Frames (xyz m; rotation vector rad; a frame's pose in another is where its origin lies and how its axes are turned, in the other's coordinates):
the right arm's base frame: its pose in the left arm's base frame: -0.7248 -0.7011 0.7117 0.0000 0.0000 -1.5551
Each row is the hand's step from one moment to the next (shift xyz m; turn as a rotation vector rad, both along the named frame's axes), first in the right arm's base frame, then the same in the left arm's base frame.
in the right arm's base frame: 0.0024 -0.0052 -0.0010 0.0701 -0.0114 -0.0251
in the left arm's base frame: -0.0052 -0.0025 -0.0010 -0.0103 -0.0703 -0.0251
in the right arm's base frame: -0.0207 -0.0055 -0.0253 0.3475 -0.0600 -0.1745
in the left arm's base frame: -0.0058 0.0206 -0.0253 -0.0545 -0.3484 -0.1745
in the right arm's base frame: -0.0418 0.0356 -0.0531 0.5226 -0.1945 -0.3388
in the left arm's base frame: 0.0349 0.0424 -0.0531 -0.1863 -0.5256 -0.3388
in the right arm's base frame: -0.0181 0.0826 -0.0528 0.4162 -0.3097 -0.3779
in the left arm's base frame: 0.0823 0.0194 -0.0528 -0.3031 -0.4210 -0.3779
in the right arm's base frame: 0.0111 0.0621 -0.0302 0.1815 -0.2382 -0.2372
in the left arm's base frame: 0.0623 -0.0101 -0.0302 -0.2353 -0.1852 -0.2372
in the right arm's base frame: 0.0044 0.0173 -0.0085 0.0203 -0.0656 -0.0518
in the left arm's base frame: 0.0174 -0.0041 -0.0085 -0.0653 -0.0213 -0.0518
